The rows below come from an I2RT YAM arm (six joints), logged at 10 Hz.
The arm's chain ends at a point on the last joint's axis. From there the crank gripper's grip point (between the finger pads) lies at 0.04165 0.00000 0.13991 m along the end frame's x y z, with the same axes.
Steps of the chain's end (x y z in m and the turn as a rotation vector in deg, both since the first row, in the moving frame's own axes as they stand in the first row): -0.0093, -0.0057, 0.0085, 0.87, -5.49, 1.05; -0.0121, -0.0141, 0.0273, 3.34, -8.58, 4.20; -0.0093, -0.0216, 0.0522, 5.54, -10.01, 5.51; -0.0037, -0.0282, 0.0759, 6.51, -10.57, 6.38; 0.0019, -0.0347, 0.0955, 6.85, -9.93, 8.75; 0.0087, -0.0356, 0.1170, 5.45, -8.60, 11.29; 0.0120, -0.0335, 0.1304, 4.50, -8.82, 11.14; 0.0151, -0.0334, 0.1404, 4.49, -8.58, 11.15
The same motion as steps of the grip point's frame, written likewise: -0.0229, -0.0072, 0.0118, 0.87, -5.49, 1.05; -0.0332, -0.0201, 0.0318, 3.34, -8.58, 4.20; -0.0337, -0.0326, 0.0568, 5.54, -10.01, 5.51; -0.0293, -0.0412, 0.0805, 6.51, -10.57, 6.38; -0.0219, -0.0472, 0.0999, 6.85, -9.93, 8.75; -0.0120, -0.0430, 0.1214, 5.45, -8.60, 11.29; -0.0095, -0.0387, 0.1350, 4.50, -8.82, 11.14; -0.0058, -0.0385, 0.1449, 4.49, -8.58, 11.15
